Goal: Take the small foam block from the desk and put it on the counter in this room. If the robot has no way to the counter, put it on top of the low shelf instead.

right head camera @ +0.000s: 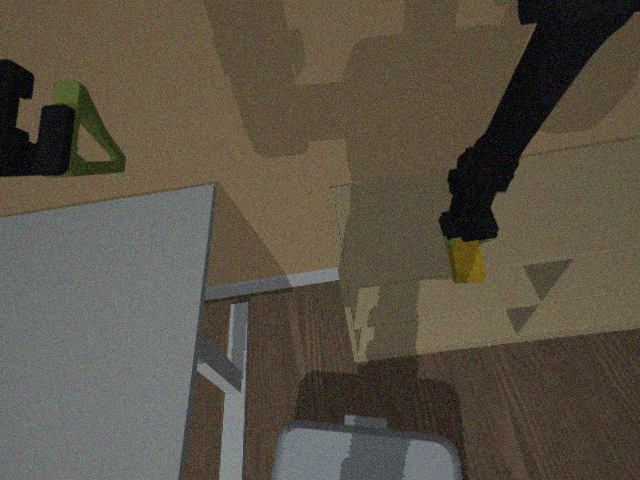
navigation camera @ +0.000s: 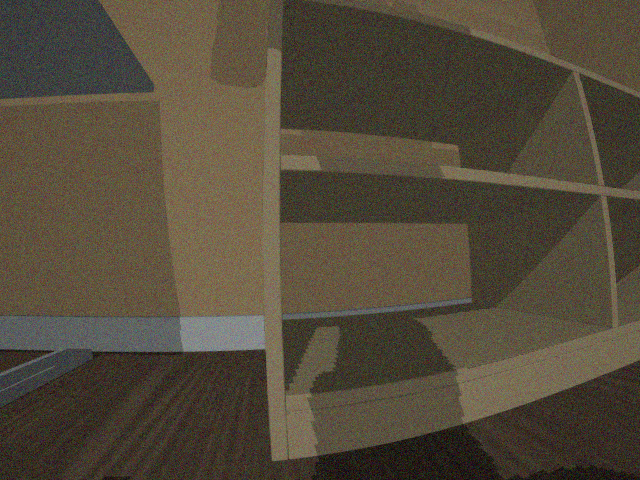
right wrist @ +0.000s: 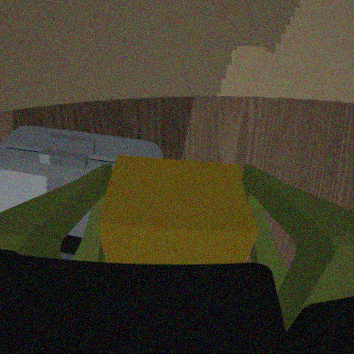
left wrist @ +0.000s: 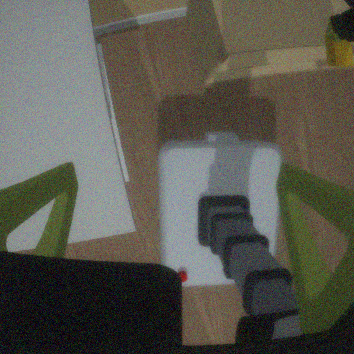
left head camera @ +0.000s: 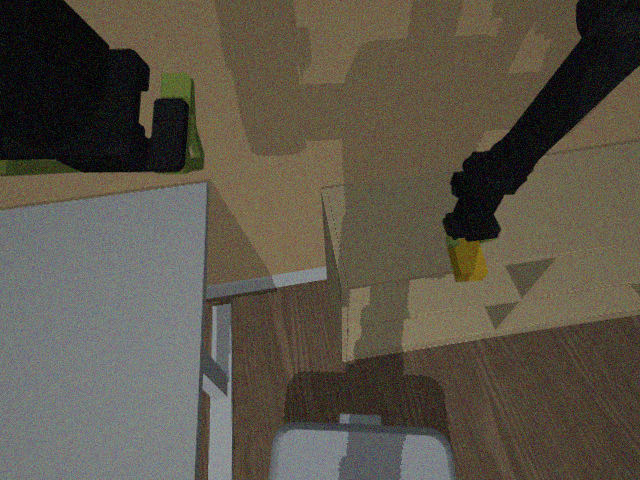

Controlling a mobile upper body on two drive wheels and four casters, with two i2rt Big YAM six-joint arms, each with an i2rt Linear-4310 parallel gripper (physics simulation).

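Frame: origin at the left arm's base, x back, y right, z up, level; millimetres.
Seen in the pictures: left gripper, fingertip midpoint: (right head camera: 76, 166) (left wrist: 176, 173) (left head camera: 147, 162); right gripper, fingertip midpoint: (right head camera: 461, 245) (right wrist: 177, 175) (left wrist: 334, 34) (left head camera: 460, 245).
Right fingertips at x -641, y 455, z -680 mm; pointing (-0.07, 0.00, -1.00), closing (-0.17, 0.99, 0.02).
A point is followed by its place in that frame.
A yellow foam block (left head camera: 467, 263) @(z -653, x -572, y 451 mm) (right head camera: 467, 262) @(z -653, x -577, y 457 mm) (left wrist: 340, 52) @(z -653, x -580, y 450 mm) (right wrist: 177, 200) @(z -663, x -640, y 455 mm) is held between the green fingers of my right gripper (left head camera: 466, 241) @(z -680, x -641, y 455 mm) (right head camera: 465, 240) @(z -680, x -641, y 455 mm), which is shut on it. In both head views it overlaps the front edge of the low shelf (left head camera: 568, 206) @(z -800, x -870, y 829 mm) (right head camera: 578, 206) @(z -800, x -861, y 798 mm) (navigation camera: 272, 232) @(z -1154, x -586, y 176 mm); its height over the shelf is hard to tell. In the right wrist view the block shows against floor, with the shelf beyond it. My left gripper (left wrist: 176, 173) @(z -137, x -340, y 5 mm) is open and empty. A white-topped table (left head camera: 103, 310) @(z -690, x -456, y -377 mm) (right head camera: 103, 320) @(z -690, x -419, y -378 mm) (left wrist: 45, 100) @(z -690, x -449, y -300 mm), possibly the desk, is at the left. I cannot identify a counter.
The shelf's left side panel stands near the middle of the navigation view. My white base (left head camera: 310, 454) @(z -1150, x -236, y 80 mm) (right head camera: 315, 454) @(z -1150, x -235, y 88 mm) (left wrist: 185, 200) @(z -1150, x -86, y 72 mm) is in front of the shelf, beside the table. A tan wall (navigation camera: 217, 206) @(z -1034, x -942, y -53 mm) with a white skirting board (navigation camera: 222, 330) @(z -1357, x -932, y -36 mm) runs behind the shelf.
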